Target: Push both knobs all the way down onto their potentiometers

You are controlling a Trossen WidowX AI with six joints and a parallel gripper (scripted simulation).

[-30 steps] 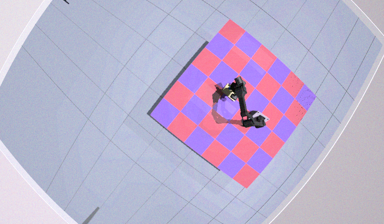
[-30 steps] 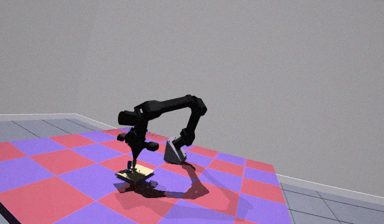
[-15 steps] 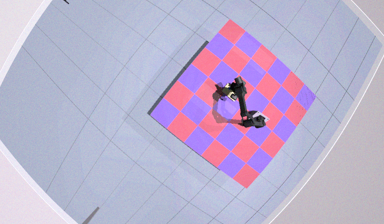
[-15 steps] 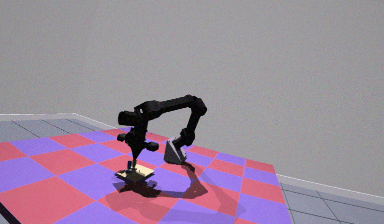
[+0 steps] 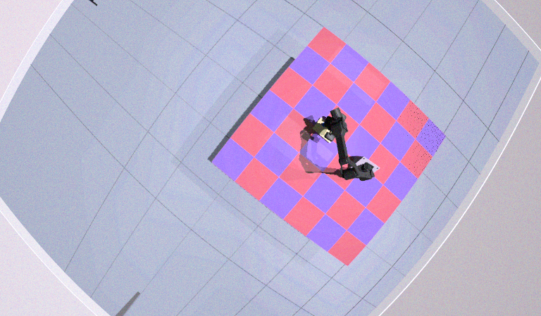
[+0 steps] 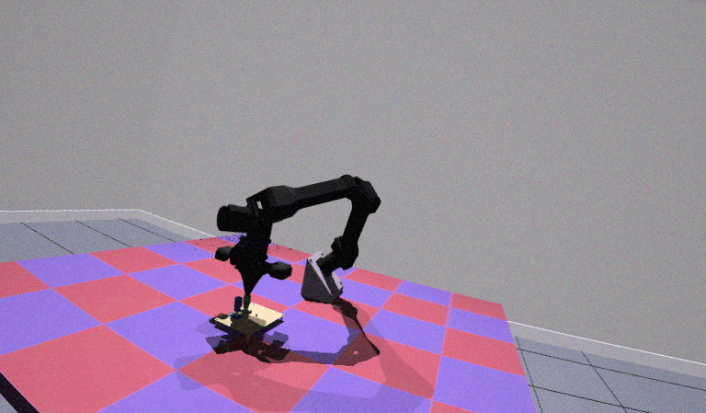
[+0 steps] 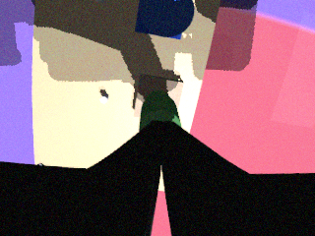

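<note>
My gripper tip is 5 cm short of the blue knob and 1 cm above it. Round my gripper tip: green knob: 2 cm below.
</note>
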